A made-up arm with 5 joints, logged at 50 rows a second.
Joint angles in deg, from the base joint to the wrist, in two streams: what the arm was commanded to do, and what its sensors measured. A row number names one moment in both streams.
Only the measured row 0 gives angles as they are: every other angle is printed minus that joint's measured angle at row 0.
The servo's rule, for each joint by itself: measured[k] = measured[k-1] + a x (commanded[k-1-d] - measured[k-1]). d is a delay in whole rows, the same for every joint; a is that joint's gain. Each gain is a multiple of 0.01, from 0.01 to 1. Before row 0 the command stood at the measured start. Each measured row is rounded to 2 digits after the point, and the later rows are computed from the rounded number. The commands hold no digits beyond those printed.
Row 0, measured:
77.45 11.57 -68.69 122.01 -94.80
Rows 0 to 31, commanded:
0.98 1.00 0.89 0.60 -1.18
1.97 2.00 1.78 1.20 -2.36
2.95 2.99 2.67 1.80 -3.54
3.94 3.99 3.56 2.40 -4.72
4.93 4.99 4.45 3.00 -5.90
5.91 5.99 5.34 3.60 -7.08
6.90 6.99 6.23 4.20 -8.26
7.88 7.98 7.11 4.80 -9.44
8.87 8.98 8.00 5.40 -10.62
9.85 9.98 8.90 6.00 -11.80
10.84 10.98 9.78 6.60 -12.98
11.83 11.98 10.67 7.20 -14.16
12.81 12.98 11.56 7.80 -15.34
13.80 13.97 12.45 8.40 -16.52
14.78 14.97 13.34 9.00 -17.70
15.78 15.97 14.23 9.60 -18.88
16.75 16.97 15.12 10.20 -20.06
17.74 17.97 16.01 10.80 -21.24
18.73 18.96 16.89 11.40 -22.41
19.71 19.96 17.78 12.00 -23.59
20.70 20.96 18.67 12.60 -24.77
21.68 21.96 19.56 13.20 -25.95
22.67 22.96 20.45 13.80 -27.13
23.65 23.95 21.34 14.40 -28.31
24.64 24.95 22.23 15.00 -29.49
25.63 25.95 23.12 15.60 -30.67
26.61 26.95 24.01 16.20 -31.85
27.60 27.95 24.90 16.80 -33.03
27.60 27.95 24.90 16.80 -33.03
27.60 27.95 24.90 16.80 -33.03
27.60 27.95 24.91 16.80 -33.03
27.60 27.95 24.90 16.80 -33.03
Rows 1 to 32, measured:
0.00 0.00 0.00 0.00 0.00
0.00 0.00 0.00 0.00 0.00
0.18 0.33 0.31 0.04 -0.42
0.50 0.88 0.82 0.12 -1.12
0.94 1.58 1.47 0.24 -1.99
1.48 2.38 2.20 0.39 -2.97
2.10 3.24 2.99 0.57 -4.02
2.79 4.15 3.81 0.78 -5.12
3.53 5.09 4.66 1.02 -6.25
4.31 6.04 5.52 1.28 -7.40
5.13 7.01 6.39 1.57 -8.56
5.98 7.99 7.27 1.88 -9.73
6.85 8.98 8.15 2.21 -10.90
7.75 9.97 9.03 2.56 -12.07
8.66 10.96 9.92 2.93 -13.25
9.59 11.95 10.81 3.31 -14.43
10.52 12.95 11.70 3.71 -15.61
11.47 13.95 12.59 4.12 -16.79
12.42 14.95 13.48 4.55 -17.97
13.38 15.95 14.37 4.99 -19.15
14.34 16.94 15.25 5.44 -20.32
15.31 17.94 16.14 5.90 -21.50
16.28 18.94 17.03 6.37 -22.68
17.25 19.94 17.92 6.85 -23.86
18.23 20.94 18.81 7.34 -25.04
19.21 21.93 19.70 7.83 -26.22
20.19 22.93 20.59 8.33 -27.40
21.17 23.93 21.48 8.84 -28.58
22.15 24.93 22.37 9.36 -29.76
23.13 25.93 23.26 9.88 -30.94
23.93 26.60 23.83 10.36 -31.69
24.59 27.05 24.20 10.81 -32.17
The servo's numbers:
d 2
a 0.18 0.33 0.35 0.07 0.36

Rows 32 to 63, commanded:
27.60 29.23 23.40 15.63 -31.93
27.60 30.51 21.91 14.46 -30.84
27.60 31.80 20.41 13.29 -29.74
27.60 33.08 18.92 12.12 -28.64
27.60 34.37 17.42 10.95 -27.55
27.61 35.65 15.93 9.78 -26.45
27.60 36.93 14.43 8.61 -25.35
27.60 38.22 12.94 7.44 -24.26
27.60 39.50 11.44 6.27 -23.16
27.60 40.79 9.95 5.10 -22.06
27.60 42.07 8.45 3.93 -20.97
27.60 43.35 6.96 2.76 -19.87
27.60 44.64 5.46 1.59 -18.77
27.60 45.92 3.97 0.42 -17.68
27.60 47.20 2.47 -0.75 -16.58
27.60 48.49 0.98 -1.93 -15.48
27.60 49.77 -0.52 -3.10 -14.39
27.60 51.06 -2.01 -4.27 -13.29
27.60 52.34 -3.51 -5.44 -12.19
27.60 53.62 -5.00 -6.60 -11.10
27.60 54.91 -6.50 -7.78 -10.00
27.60 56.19 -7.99 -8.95 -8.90
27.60 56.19 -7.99 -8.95 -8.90
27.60 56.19 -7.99 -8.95 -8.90
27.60 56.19 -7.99 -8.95 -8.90
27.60 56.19 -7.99 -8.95 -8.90
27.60 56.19 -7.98 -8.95 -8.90
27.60 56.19 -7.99 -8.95 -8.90
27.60 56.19 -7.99 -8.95 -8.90
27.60 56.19 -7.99 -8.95 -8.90
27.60 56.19 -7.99 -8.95 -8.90
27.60 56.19 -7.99 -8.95 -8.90
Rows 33 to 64, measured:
25.13 27.35 24.45 11.23 -32.48
25.57 27.55 24.61 11.62 -32.68
25.94 28.10 24.19 11.90 -32.41
26.24 28.90 23.39 12.08 -31.84
26.48 29.86 22.35 12.16 -31.08
26.68 30.92 21.15 12.16 -30.20
26.85 32.06 19.84 12.08 -29.25
26.99 33.24 18.47 11.92 -28.24
27.10 34.46 17.06 11.69 -27.20
27.19 35.70 15.62 11.39 -26.14
27.26 36.95 14.16 11.03 -25.07
27.32 38.22 12.69 10.61 -23.99
27.37 39.49 11.21 10.14 -22.90
27.41 40.76 9.72 9.62 -21.81
27.44 42.04 8.23 9.06 -20.72
27.47 43.32 6.74 8.46 -19.63
27.49 44.60 5.25 7.82 -18.53
27.51 45.88 3.76 7.14 -17.43
27.53 47.16 2.26 6.42 -16.34
27.54 48.45 0.77 5.67 -15.24
27.55 49.73 -0.73 4.89 -14.14
27.56 51.01 -2.22 4.09 -13.05
27.57 52.30 -3.72 3.26 -11.95
27.58 53.58 -5.21 2.41 -10.85
27.58 54.44 -6.18 1.61 -10.15
27.58 55.02 -6.81 0.87 -9.70
27.58 55.41 -7.22 0.18 -9.41
27.58 55.67 -7.49 -0.46 -9.23
27.58 55.84 -7.66 -1.05 -9.11
27.58 55.96 -7.78 -1.60 -9.03
27.58 56.04 -7.85 -2.11 -8.98
27.58 56.09 -7.90 -2.59 -8.95

